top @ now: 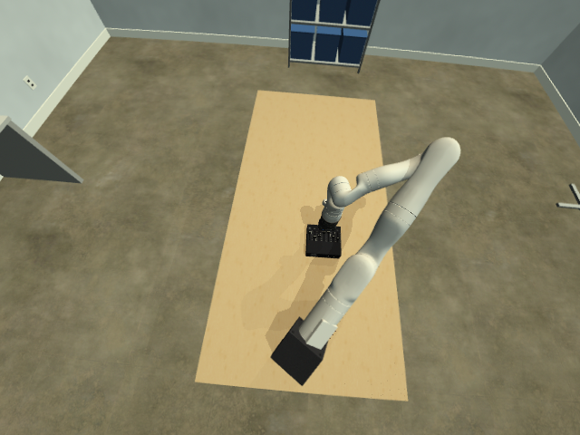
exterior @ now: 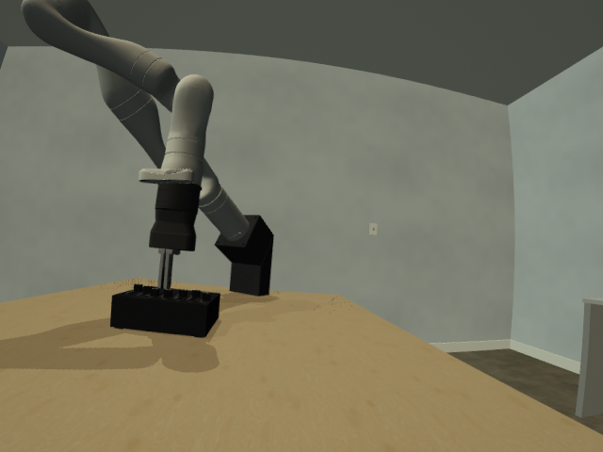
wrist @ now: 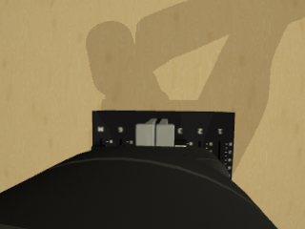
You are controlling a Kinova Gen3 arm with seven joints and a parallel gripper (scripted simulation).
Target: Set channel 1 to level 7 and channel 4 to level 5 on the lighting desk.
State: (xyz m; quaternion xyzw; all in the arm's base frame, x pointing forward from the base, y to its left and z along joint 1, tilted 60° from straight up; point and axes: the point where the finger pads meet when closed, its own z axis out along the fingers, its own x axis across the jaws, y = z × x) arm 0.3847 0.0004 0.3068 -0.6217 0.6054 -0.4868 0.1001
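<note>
Now: the channel 4 fader cap 2 cm behind my hand, 1 cm to the left of it and 3 cm below it. Also, from my hand: channel 1 fader cap (7 cm behind, 5 cm to the right, 3 cm below).
</note>
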